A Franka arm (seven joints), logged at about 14 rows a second.
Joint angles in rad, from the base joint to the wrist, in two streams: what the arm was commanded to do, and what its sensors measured. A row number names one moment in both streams.
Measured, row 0:
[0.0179, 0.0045, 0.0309, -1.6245, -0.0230, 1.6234, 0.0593]
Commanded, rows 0 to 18:
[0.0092, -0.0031, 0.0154, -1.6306, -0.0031, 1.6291, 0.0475]
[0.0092, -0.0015, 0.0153, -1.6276, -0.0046, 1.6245, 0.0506]
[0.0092, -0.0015, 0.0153, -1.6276, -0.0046, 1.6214, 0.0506]
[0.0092, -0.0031, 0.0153, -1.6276, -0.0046, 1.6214, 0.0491]
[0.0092, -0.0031, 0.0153, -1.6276, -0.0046, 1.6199, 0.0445]
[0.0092, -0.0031, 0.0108, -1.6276, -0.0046, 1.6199, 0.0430]
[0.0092, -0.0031, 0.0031, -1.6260, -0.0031, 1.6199, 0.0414]
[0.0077, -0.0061, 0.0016, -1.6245, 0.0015, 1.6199, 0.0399]
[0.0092, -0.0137, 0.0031, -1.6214, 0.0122, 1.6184, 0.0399]
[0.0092, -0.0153, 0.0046, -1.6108, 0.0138, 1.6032, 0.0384]
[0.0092, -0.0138, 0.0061, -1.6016, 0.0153, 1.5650, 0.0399]
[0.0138, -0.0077, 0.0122, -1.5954, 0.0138, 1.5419, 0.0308]
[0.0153, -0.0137, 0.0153, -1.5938, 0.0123, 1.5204, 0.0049]
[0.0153, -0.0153, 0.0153, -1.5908, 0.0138, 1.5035, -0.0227]
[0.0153, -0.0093, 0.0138, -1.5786, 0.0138, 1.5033, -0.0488]
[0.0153, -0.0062, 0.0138, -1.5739, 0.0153, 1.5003, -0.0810]
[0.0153, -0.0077, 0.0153, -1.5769, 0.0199, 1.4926, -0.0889]
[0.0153, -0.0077, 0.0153, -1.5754, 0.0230, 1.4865, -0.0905]
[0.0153, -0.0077, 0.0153, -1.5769, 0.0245, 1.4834, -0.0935]
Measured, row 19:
[0.0193, -0.0060, 0.0129, -1.5934, 0.0052, 1.5103, -0.0649]
